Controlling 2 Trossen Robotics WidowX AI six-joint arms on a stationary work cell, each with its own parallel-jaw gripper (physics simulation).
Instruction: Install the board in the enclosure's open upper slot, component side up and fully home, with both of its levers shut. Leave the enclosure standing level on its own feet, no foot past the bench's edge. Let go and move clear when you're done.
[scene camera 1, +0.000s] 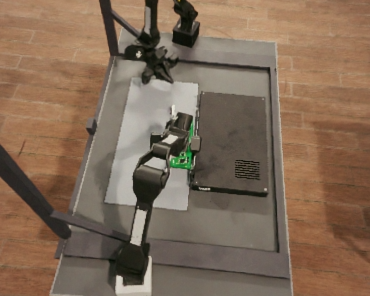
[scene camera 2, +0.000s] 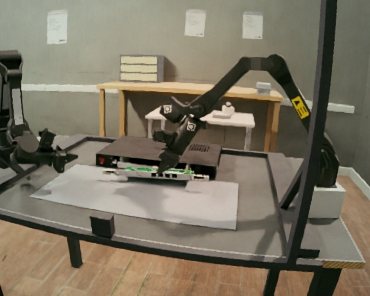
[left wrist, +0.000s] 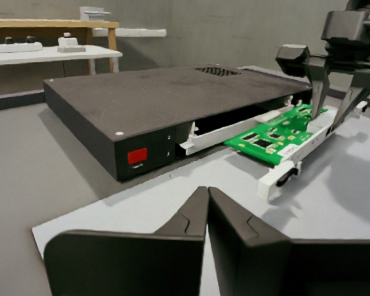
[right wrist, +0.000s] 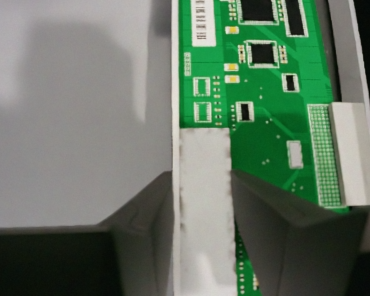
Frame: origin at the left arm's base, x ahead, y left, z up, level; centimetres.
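Where they show: left gripper, fingertip midpoint: (scene camera 1: 173, 83) (scene camera 2: 77, 156) (left wrist: 206, 195); right gripper, fingertip midpoint: (scene camera 2: 158, 172) (left wrist: 322, 124) (right wrist: 201, 180); left arm's base, origin of the base link: (scene camera 1: 186, 25) (scene camera 2: 5, 145); right arm's base, origin of the base link: (scene camera 1: 133, 274) (scene camera 2: 323, 183).
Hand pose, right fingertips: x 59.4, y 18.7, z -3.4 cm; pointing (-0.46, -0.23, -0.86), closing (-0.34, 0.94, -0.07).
Observation:
Things, the pixels of their centre, and the offset from my right fingertips. "spot": a spot on its surface instead. Level surfaces: height alone.
- green board, body centre: (right wrist: 260, 153) (left wrist: 299, 123) (scene camera 2: 156, 171) (scene camera 1: 181, 141) dz -0.6, dx -2.0, dy +2.2 cm
- black enclosure, body centre: (left wrist: 194, 96) (scene camera 2: 161, 155) (scene camera 1: 228, 140) dz -1.4, dx -10.3, dy +19.4 cm
- white lower faceplate, surface spot: (left wrist: 215, 137) spot: dz -2.1, dx -14.5, dy +4.4 cm
- far lever, body centre: (left wrist: 359, 108) (scene camera 2: 200, 178) dz +0.3, dx +13.4, dy +2.8 cm
- pale mat, its level: dz -3.7 cm
- small dark block, body centre: (scene camera 2: 102, 224) (scene camera 1: 91, 126) dz -0.7, dx +5.5, dy -33.3 cm
The green board (scene camera 1: 182, 161) (left wrist: 260, 142) (right wrist: 270, 130) is held component side up, roughly level, outside the black enclosure (scene camera 1: 230, 135) (scene camera 2: 150, 148) (left wrist: 150, 105). The enclosure lies flat; its feet are hidden. Its upper slot (left wrist: 215, 125) is a dark opening above a white lower faceplate (left wrist: 215, 137). The board's near lever (left wrist: 276, 180) and far lever (left wrist: 362, 106) stick out past its faceplate ends. My right gripper (scene camera 2: 165, 167) (left wrist: 322, 124) (right wrist: 201, 180) is shut on the pale block behind the board's faceplate. My left gripper (scene camera 1: 157, 80) (scene camera 2: 66, 159) (left wrist: 206, 195) is shut, empty, apart from board and enclosure.
A pale mat (scene camera 1: 145, 187) (scene camera 2: 200, 212) lies beside the enclosure, under the board. A dark frame post (scene camera 2: 310, 150) rises at the right in scene camera 2. A small dark block (scene camera 1: 91, 125) (scene camera 2: 102, 225) sits at the bench's edge. A raised rail (scene camera 1: 275, 215) borders the bench.

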